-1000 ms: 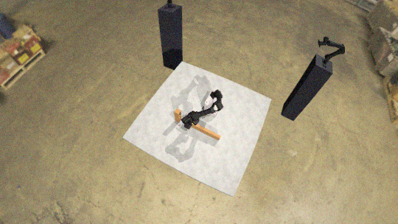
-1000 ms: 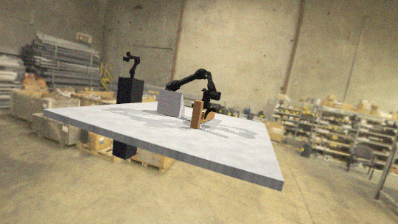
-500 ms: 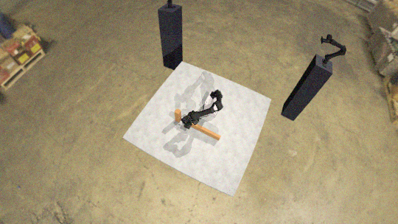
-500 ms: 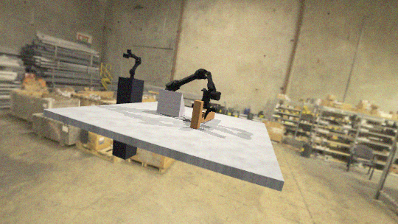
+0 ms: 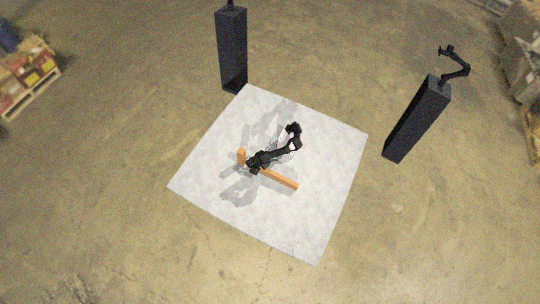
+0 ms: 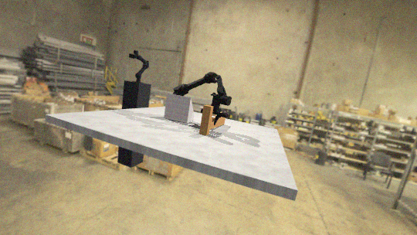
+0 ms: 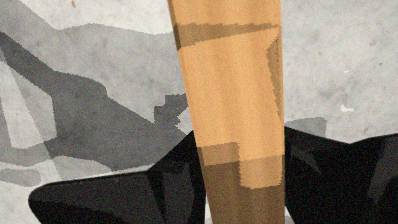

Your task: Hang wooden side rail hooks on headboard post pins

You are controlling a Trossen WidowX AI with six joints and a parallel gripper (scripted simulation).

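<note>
Right now the wooden headboard post is 150 mm to the right of my gripper tip and 40 mm above it.
</note>
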